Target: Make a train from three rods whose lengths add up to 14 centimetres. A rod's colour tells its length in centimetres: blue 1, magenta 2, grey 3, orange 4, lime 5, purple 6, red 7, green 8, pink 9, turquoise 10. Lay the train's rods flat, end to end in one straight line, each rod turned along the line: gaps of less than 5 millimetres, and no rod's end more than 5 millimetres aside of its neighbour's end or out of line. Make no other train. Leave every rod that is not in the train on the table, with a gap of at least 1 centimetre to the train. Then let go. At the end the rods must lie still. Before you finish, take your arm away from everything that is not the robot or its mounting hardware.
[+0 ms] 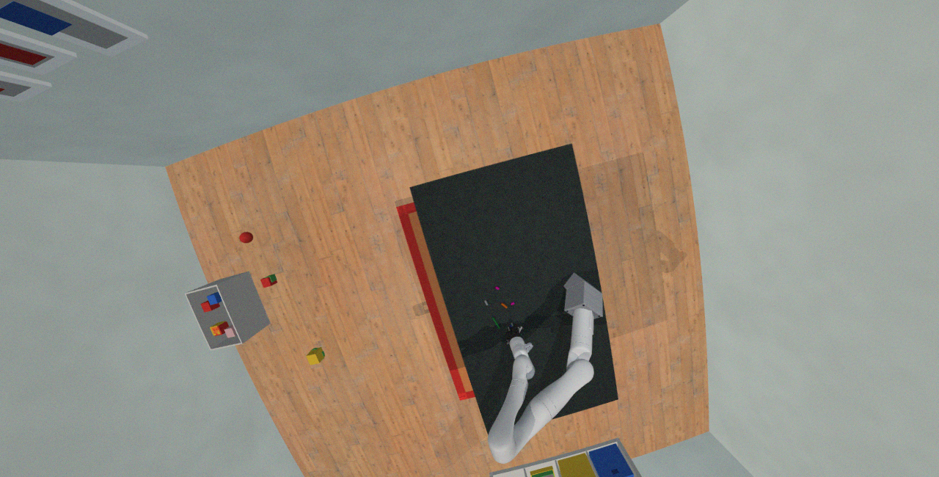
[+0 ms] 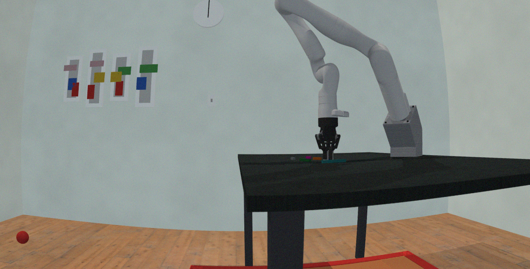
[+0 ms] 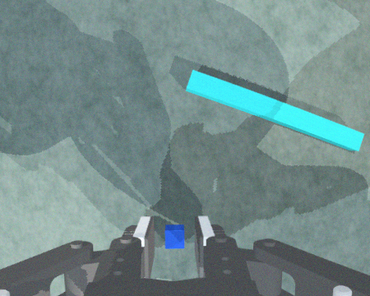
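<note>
My gripper is now 20 mm above the small blue rod. Also, from my hand: green rod (80 mm ahead, 40 mm to the right, 20 mm below); turquoise rod (90 mm to the left, 20 mm below); orange rod (140 mm to the right, 20 mm below, 10 mm ahead).
</note>
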